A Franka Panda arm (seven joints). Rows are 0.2 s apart.
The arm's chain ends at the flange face. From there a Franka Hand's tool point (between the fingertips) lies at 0.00 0.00 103.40 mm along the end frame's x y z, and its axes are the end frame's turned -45 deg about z.
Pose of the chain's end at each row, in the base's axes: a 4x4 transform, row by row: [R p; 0 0 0 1], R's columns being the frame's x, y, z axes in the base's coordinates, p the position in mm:
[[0.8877 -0.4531 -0.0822 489.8], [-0.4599 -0.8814 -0.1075 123.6], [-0.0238 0.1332 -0.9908 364.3], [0 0 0 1]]
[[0.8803 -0.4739 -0.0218 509.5], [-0.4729 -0.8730 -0.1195 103.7], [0.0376 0.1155 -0.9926 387.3], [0 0 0 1]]
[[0.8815 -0.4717 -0.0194 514.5], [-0.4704 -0.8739 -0.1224 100.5], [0.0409 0.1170 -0.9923 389.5], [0 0 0 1]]
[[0.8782 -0.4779 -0.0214 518.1], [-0.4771 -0.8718 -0.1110 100.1], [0.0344 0.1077 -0.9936 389.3], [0 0 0 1]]
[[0.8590 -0.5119 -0.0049 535.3], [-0.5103 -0.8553 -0.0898 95.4], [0.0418 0.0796 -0.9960 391.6], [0 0 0 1]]
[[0.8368 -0.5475 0.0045 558.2], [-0.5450 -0.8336 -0.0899 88.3], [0.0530 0.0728 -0.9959 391.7], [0 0 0 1]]
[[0.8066 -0.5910 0.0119 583.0], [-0.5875 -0.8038 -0.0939 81.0], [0.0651 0.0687 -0.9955 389.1], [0 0 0 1]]
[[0.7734 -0.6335 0.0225 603.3], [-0.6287 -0.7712 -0.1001 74.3], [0.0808 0.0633 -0.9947 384.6], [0 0 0 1]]
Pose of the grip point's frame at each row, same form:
[[0.9481 0.3073 -0.0822 481.3], [0.2980 -0.9484 -0.1075 112.5], [-0.1110 0.0774 -0.9908 261.9], [0 0 0 1]]
[[0.9576 0.2874 -0.0218 507.2], [0.2829 -0.9517 -0.1195 91.3], [-0.0551 0.1083 -0.9926 284.7], [0 0 0 1]]
[[0.9569 0.2898 -0.0194 512.5], [0.2853 -0.9506 -0.1224 87.8], [-0.0538 0.1117 -0.9923 286.9], [0 0 0 1]]
[[0.9589 0.2831 -0.0214 515.9], [0.2791 -0.9538 -0.1110 88.6], [-0.0518 0.1005 -0.9936 286.6], [0 0 0 1]]
[[0.9694 0.2454 -0.0049 534.8], [0.2440 -0.9656 -0.0898 86.1], [-0.0267 0.0858 -0.9960 288.6], [0 0 0 1]]
[[0.9788 0.2046 0.0045 558.7], [0.2041 -0.9748 -0.0899 79.0], [-0.0140 0.0890 -0.9959 288.7], [0 0 0 1]]
[[0.9883 0.1525 0.0119 584.2], [0.1529 -0.9838 -0.0939 71.3], [-0.0025 0.0946 -0.9955 286.2], [0 0 0 1]]
[[0.9948 0.0989 0.0225 605.6], [0.1008 -0.9899 -0.1001 63.9], [0.0124 0.1019 -0.9947 281.7], [0 0 0 1]]

